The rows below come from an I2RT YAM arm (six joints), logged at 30 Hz.
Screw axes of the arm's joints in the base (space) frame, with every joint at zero. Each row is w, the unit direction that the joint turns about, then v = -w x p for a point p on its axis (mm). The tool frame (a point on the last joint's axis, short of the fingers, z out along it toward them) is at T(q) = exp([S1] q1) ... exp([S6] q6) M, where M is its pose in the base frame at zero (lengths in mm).
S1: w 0 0 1 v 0.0 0.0 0.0
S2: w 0 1 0 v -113.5 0.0 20.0
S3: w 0 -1 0 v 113.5 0.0 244.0
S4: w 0 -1 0 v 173.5 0.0 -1.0
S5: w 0 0 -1 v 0.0 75.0 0.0
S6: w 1 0 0 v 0.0 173.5 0.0
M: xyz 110.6 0.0 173.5 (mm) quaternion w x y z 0.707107 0 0.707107 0
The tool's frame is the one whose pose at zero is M.
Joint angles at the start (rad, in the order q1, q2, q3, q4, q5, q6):
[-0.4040 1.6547 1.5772 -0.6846 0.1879 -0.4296]
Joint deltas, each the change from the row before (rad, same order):
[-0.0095 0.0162 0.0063 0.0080 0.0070 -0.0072]
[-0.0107 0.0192 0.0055 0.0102 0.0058 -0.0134]
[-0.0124 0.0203 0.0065 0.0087 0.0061 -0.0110]
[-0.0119 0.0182 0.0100 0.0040 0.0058 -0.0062]
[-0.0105 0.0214 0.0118 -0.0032 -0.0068 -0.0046]
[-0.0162 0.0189 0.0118 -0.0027 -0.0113 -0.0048]
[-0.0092 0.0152 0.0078 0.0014 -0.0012 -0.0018]
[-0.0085 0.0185 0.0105 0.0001 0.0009 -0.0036]
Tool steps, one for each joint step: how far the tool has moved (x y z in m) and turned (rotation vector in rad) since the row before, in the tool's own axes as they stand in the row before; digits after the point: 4 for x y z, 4 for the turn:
[0.0003 -0.0029 0.0058 0.0113 0.0086 -0.0011]
[0.0008 -0.0028 0.0073 0.0101 0.0102 -0.0068]
[0.0012 -0.0033 0.0078 0.0105 0.0127 -0.0036]
[0.0007 -0.0037 0.0063 0.0102 0.0116 0.0011]
[0.0009 -0.0023 0.0072 -0.0058 0.0128 0.0000]
[0.0017 -0.0045 0.0066 -0.0054 0.0106 0.0046]
[0.0009 -0.0025 0.0054 0.0013 0.0087 0.0035]
[0.0006 -0.0023 0.0062 0.0019 0.0111 0.0009]

